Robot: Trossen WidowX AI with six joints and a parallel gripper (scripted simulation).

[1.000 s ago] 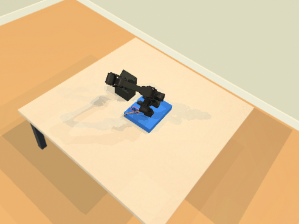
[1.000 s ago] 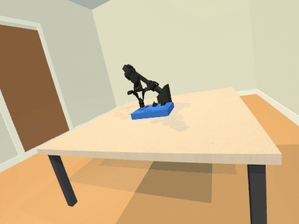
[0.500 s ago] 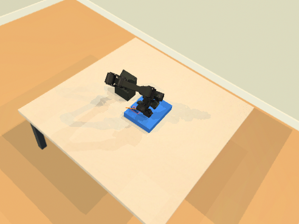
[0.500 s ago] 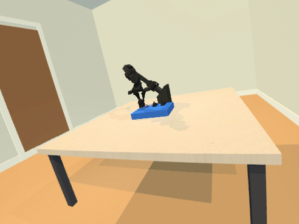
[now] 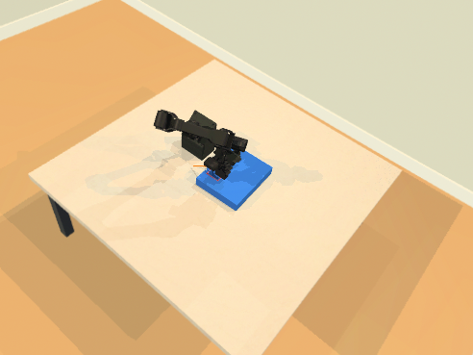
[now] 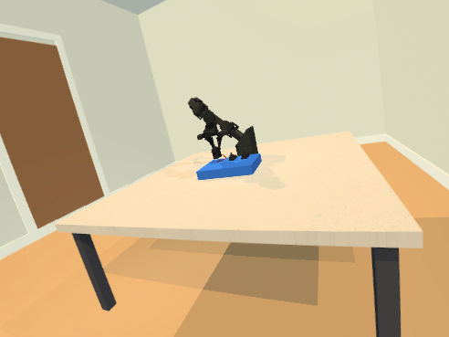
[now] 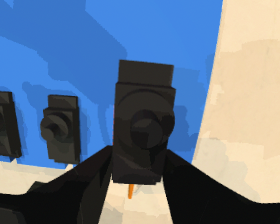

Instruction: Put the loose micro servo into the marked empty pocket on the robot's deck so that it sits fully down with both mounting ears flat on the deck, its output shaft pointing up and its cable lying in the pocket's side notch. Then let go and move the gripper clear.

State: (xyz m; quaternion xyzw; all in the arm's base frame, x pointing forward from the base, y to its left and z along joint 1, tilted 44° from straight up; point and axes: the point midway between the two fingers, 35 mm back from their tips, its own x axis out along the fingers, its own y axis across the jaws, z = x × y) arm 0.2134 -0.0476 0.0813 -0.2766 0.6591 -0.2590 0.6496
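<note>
The blue deck is 10 cm below my gripper tip, 8 cm to the left of it and 8 cm ahead of it.
</note>
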